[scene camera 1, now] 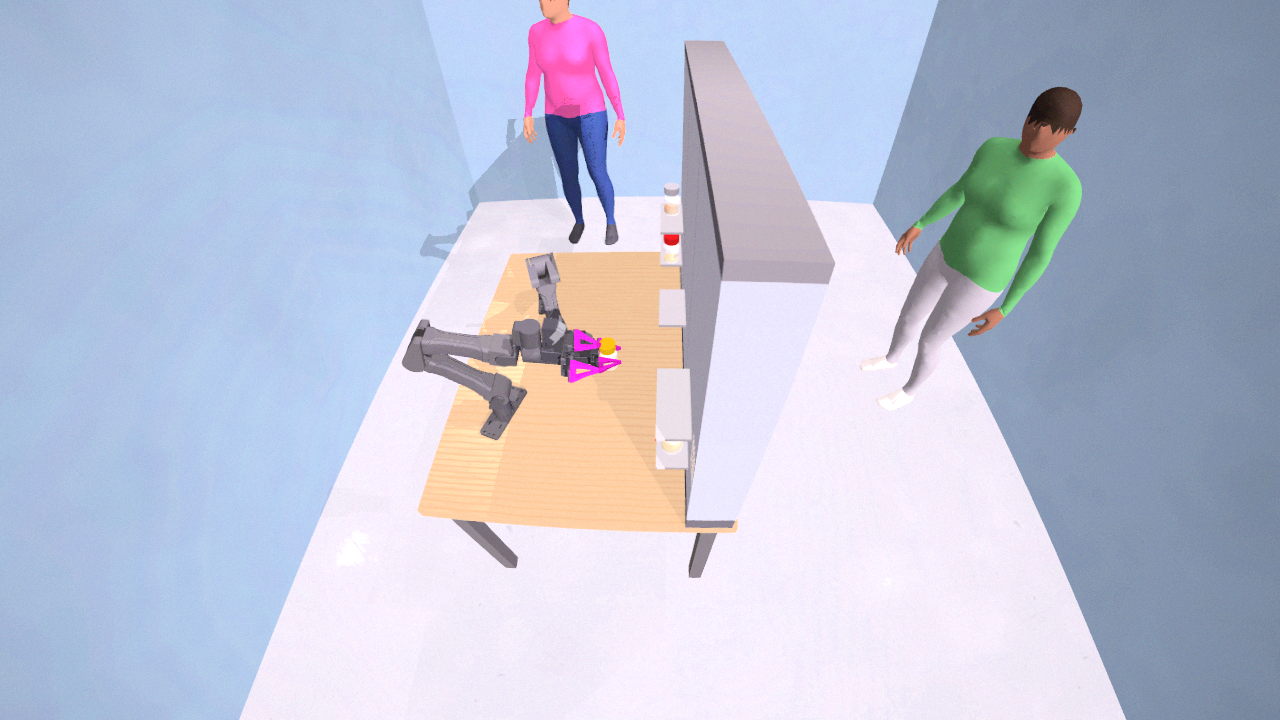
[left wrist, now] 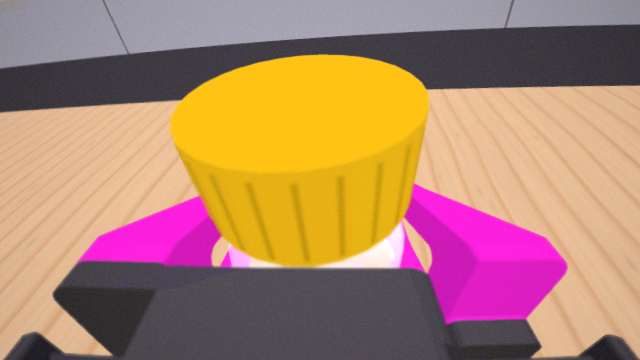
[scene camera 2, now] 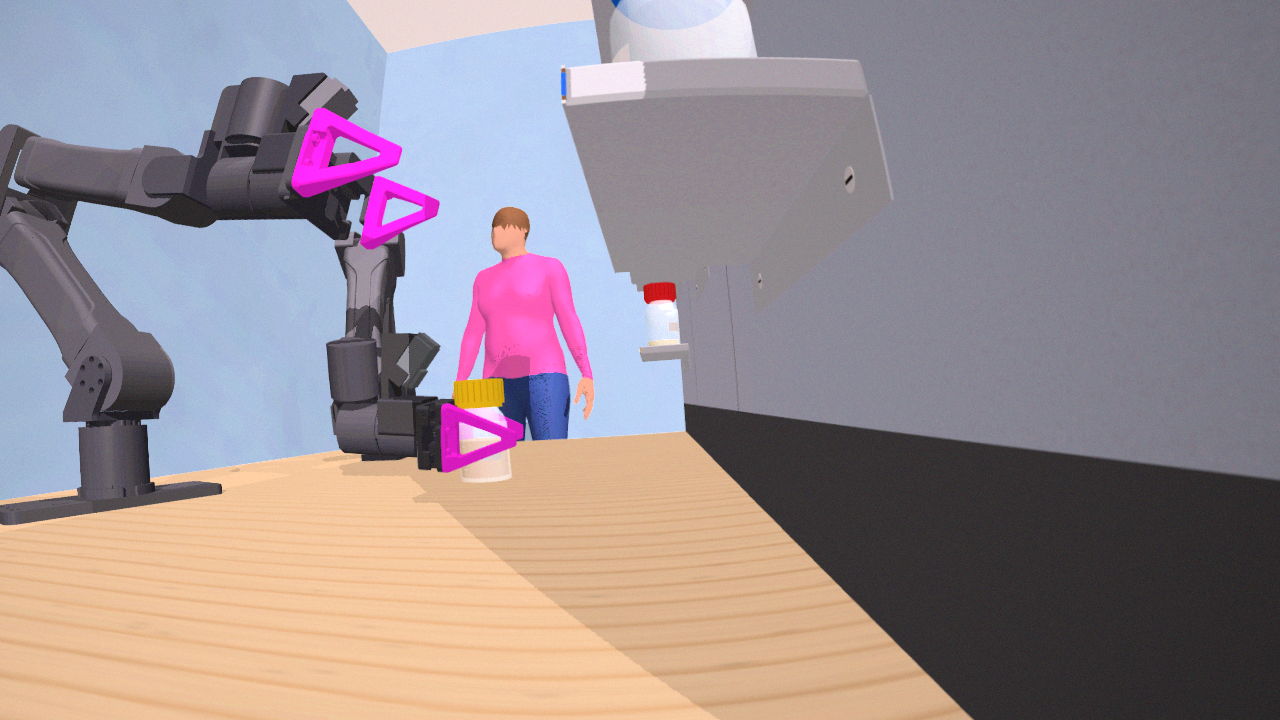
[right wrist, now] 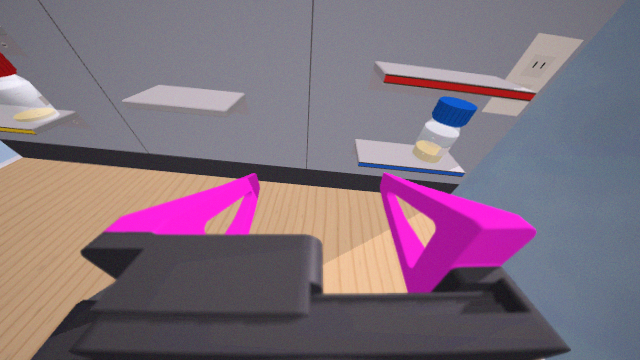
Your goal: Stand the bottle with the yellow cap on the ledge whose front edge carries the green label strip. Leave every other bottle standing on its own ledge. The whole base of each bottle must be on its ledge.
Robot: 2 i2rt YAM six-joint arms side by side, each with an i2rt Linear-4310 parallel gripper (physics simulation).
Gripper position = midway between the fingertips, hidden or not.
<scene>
In view: my left gripper (scene camera 2: 519, 434), my right gripper (scene camera 2: 420, 184), a red-capped bottle (scene camera 2: 661, 316), a blue-capped bottle (right wrist: 438, 135), a yellow-capped bottle (scene camera 2: 482, 397) and a bare ledge (scene camera 1: 672, 313).
The yellow-capped bottle shows as well in the left wrist view (left wrist: 310, 161). My left gripper shows as well in the left wrist view (left wrist: 321, 179). My right gripper also shows in scene camera 1 (scene camera 1: 599, 357) and in the right wrist view (right wrist: 319, 180). The left wrist view misses the red-capped bottle: it is out of frame. The left wrist view does not show the blue-capped bottle: it is out of frame.
</scene>
